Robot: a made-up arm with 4 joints. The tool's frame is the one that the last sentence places.
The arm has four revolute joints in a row. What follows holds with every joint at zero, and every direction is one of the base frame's.
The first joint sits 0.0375 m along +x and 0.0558 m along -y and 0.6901 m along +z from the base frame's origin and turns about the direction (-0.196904, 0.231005, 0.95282), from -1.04 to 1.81 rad.
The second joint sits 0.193 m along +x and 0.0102 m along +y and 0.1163 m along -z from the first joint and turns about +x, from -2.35 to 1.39 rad.
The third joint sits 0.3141 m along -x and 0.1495 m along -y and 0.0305 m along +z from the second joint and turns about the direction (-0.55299, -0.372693, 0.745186), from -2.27 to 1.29 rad.
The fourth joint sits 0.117 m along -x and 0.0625 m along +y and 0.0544 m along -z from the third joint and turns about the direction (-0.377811, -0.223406, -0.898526), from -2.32 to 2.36 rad.
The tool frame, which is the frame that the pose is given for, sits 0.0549 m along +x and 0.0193 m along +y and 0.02 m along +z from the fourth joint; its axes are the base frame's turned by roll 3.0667, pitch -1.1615 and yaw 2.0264 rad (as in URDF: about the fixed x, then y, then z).
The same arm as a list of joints. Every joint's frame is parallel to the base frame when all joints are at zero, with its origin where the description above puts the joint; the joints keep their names.
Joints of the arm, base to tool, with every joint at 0 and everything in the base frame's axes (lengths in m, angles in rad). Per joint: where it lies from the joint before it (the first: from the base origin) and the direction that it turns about. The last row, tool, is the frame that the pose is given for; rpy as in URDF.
joint 1: axis -0.196904 0.231005 0.95282 xyz 0.0375 -0.0558 0.6901
joint 2: axis 1 0 0 xyz 0.1930 0.0102 -0.1163
joint 3: axis -0.55299 -0.372693 0.745186 xyz -0.3141 -0.1495 0.0305
joint 4: axis -0.377811 -0.223406 -0.898526 xyz -0.1170 0.0625 -0.0544
tool: xyz 0.0549 0.0193 0.0200 rpy 3.0667 -1.1615 2.0264
Joint limits (rad, base to tool): -1.0400..1.8100 -2.3500..1.3900 -2.2700..1.2900 -2.3200..2.3600

